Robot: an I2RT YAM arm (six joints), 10 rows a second.
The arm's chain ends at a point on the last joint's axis. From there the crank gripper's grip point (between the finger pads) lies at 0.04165 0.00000 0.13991 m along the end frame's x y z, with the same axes.
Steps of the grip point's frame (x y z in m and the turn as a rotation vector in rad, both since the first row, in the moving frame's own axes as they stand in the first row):
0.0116, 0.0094, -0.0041, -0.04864, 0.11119, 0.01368
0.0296, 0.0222, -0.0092, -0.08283, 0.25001, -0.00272
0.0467, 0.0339, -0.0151, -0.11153, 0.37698, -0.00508
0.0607, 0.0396, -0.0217, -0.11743, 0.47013, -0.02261
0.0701, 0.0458, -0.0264, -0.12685, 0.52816, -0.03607
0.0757, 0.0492, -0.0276, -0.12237, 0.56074, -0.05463
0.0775, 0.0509, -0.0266, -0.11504, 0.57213, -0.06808
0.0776, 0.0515, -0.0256, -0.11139, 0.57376, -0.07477
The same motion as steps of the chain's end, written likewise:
-0.0036, 0.0020, 0.0016, -0.04864, 0.11119, 0.01368
-0.0037, 0.0113, 0.0059, -0.08283, 0.25001, -0.00272
-0.0018, 0.0199, 0.0109, -0.11153, 0.37698, -0.00508
0.0018, 0.0266, 0.0132, -0.11743, 0.47013, -0.02261
0.0052, 0.0330, 0.0146, -0.12685, 0.52816, -0.03607
0.0075, 0.0386, 0.0168, -0.12237, 0.56074, -0.05463
0.0082, 0.0424, 0.0189, -0.11504, 0.57213, -0.06808
0.0081, 0.0439, 0.0200, -0.11139, 0.57376, -0.07477

